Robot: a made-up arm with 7 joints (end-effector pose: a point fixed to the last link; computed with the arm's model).
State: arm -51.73 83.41 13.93 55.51 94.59 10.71 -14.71
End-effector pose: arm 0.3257 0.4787 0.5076 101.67 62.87 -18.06
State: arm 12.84 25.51 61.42 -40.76 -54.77 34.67 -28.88
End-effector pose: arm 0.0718 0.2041 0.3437 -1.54 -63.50 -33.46
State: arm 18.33 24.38 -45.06 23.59 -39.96 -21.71 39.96
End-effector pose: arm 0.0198 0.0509 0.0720 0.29 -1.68 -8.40
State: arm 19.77 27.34 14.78 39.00 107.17 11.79 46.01
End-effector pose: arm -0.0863 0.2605 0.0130 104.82 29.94 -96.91
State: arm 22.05 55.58 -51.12 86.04 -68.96 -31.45 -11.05
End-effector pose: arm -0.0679 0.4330 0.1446 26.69 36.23 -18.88
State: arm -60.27 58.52 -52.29 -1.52 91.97 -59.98 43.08
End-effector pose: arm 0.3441 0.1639 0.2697 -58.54 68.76 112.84
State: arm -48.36 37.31 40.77 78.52 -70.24 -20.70 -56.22
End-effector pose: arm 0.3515 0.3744 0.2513 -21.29 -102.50 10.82
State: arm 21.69 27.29 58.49 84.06 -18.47 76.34 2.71
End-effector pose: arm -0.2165 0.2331 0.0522 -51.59 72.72 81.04
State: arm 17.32 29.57 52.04 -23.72 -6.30 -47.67 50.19
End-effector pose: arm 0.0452 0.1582 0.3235 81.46 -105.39 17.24
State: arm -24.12 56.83 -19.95 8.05 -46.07 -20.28 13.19
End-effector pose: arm 0.3181 0.1901 0.3341 12.76 -64.43 -34.49
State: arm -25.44 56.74 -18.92 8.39 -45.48 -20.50 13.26
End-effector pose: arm 0.3227 0.1898 0.3424 13.90 -66.48 -34.15
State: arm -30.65 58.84 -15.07 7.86 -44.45 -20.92 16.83
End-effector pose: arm 0.3337 0.1922 0.3874 19.78 -75.12 -30.41
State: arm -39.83 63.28 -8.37 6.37 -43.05 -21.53 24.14
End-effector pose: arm 0.3357 0.1949 0.4697 29.12 -91.01 -21.43
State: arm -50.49 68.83 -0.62 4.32 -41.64 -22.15 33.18
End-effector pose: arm 0.3114 0.1953 0.5601 37.18 -110.20 -7.89
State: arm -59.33 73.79 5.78 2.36 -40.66 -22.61 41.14
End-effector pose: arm 0.2714 0.1939 0.6245 40.96 -126.50 5.77
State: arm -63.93 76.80 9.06 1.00 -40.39 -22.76 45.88
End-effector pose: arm 0.2432 0.1924 0.6531 41.58 -135.17 13.91
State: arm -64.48 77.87 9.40 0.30 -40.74 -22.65 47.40
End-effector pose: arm 0.2364 0.1914 0.6577 41.49 -136.57 15.42
